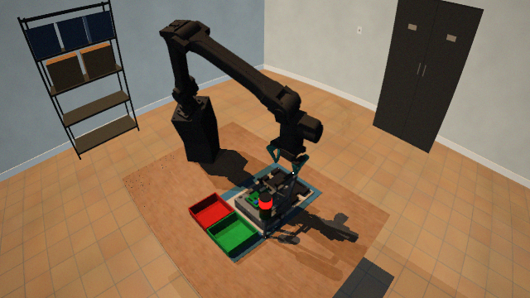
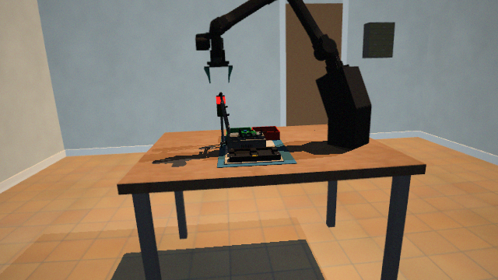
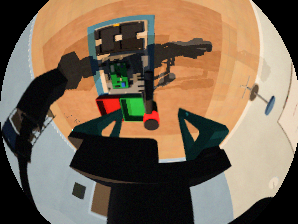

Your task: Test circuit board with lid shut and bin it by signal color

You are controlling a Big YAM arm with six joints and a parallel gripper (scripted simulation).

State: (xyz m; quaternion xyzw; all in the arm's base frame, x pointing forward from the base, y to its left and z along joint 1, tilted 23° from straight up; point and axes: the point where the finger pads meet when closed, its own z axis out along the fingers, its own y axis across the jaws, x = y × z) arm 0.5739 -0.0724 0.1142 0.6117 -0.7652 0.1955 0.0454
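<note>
Now: hand 13 cm past the green circuit board, 4 cm to the right of it and 26 cm above it. The rest, counted from my hand: green bin (13 cm behind, 17 cm to the right, 32 cm below); then tester lid (2 cm behind, 1 cm to the left, 15 cm below); then red bin (28 cm behind, 13 cm to the right, 32 cm below).
</note>
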